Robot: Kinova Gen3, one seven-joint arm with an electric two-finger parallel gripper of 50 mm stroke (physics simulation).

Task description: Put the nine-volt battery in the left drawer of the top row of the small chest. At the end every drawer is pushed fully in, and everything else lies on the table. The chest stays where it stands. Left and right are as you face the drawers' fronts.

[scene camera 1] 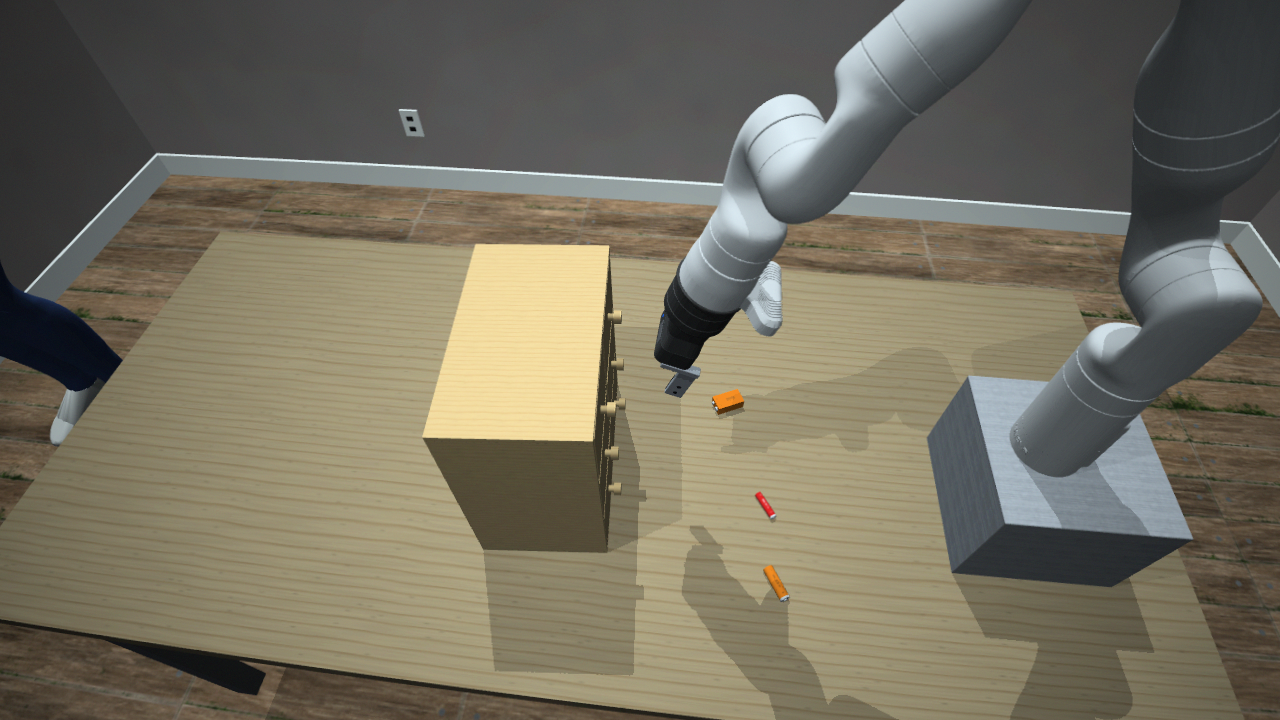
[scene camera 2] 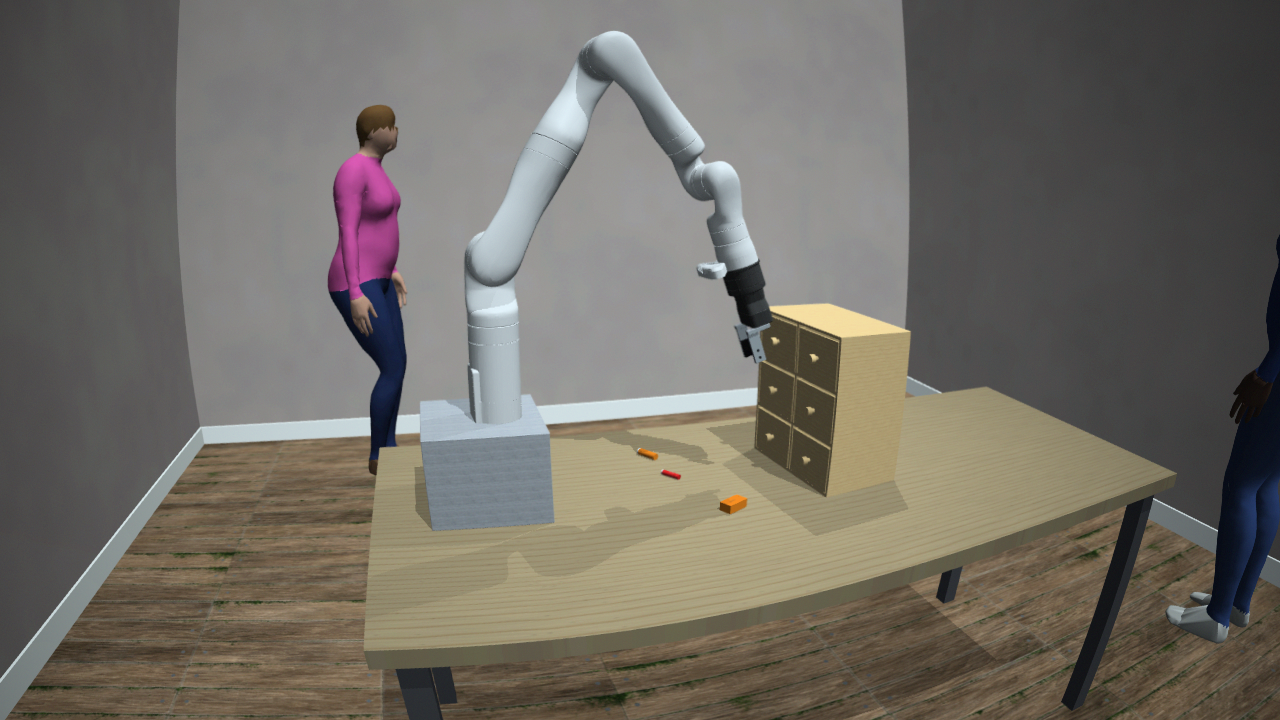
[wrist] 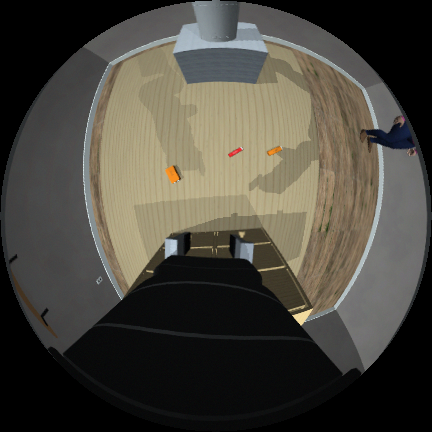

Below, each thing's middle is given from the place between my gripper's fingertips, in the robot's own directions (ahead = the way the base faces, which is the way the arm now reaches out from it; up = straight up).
Now: hand 180 mm short of the small chest (scene camera 1: 511,425), 90 mm above it and 10 mm to the left of it.
